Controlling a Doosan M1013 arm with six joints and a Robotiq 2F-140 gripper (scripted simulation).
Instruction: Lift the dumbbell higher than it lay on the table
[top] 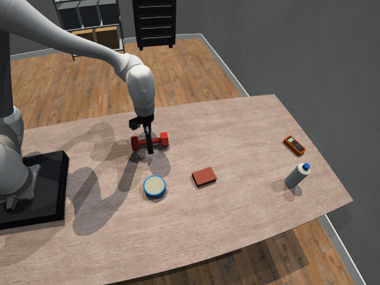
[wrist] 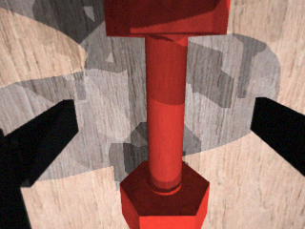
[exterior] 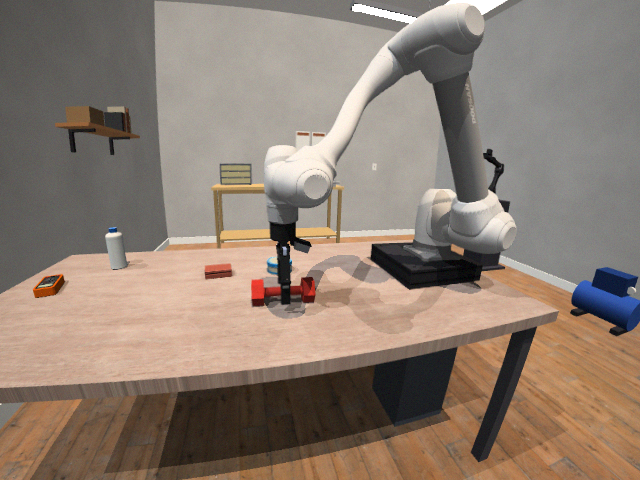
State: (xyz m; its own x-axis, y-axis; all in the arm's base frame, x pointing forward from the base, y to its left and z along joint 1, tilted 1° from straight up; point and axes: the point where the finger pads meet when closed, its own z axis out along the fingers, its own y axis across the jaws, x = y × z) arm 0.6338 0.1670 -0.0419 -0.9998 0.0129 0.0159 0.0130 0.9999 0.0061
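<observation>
My gripper is now right at the red dumbbell. The rest, counted from my hand: round blue-rimmed tin 10 mm behind, 260 mm to the right, 20 mm below; then white bottle 670 mm ahead, 380 mm to the right, 40 mm above.
</observation>
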